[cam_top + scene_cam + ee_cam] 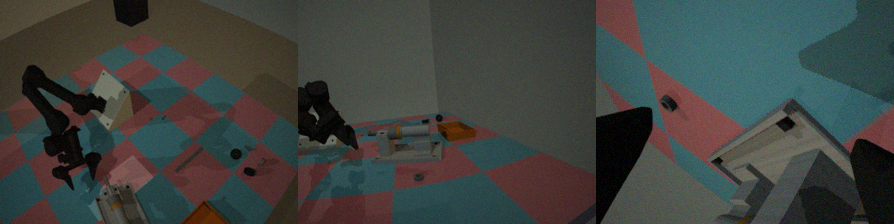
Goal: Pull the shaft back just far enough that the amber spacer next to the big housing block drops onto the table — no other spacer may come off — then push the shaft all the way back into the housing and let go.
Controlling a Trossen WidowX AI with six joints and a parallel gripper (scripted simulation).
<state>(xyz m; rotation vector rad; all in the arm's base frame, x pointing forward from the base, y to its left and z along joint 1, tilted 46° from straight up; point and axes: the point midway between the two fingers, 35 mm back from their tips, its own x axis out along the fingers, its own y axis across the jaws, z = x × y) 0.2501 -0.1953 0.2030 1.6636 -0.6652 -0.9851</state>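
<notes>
My gripper tip is 13 cm short of the shaft, 5 cm to the right of it and 2 cm below it. The rest, counted from my gripper tip: orange tray: 41 cm ahead, 17 cm to the left, 5 cm below; grey bar: 21 cm ahead, 39 cm to the left, 6 cm below; amber spacer: 16 cm ahead, 4 cm to the left, 2 cm above.
</notes>
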